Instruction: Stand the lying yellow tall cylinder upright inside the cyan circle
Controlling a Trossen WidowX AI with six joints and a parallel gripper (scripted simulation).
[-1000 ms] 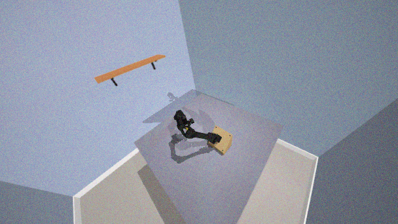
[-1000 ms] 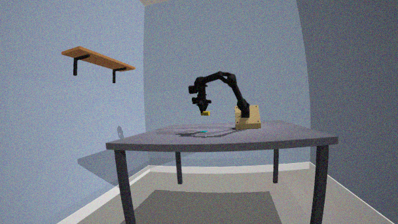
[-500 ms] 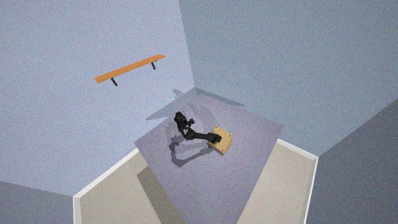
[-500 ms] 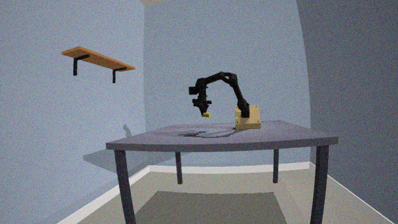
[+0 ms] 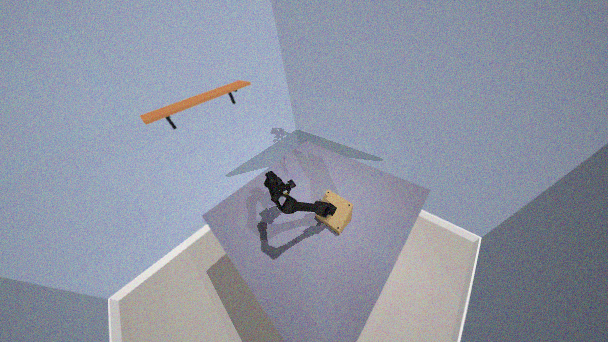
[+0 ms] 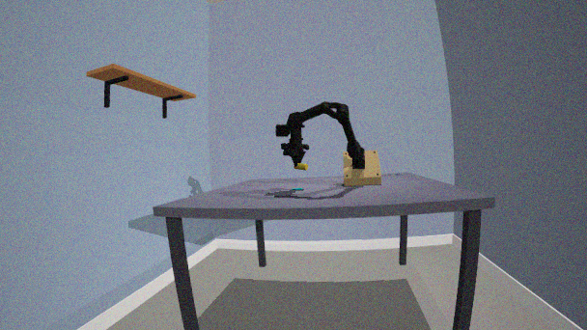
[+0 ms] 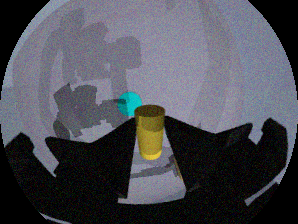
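My gripper tip is 120 mm above the cyan circle and 20 mm to the right of it. Also, from my gripper tip: yellow cylinder 20 mm behind.
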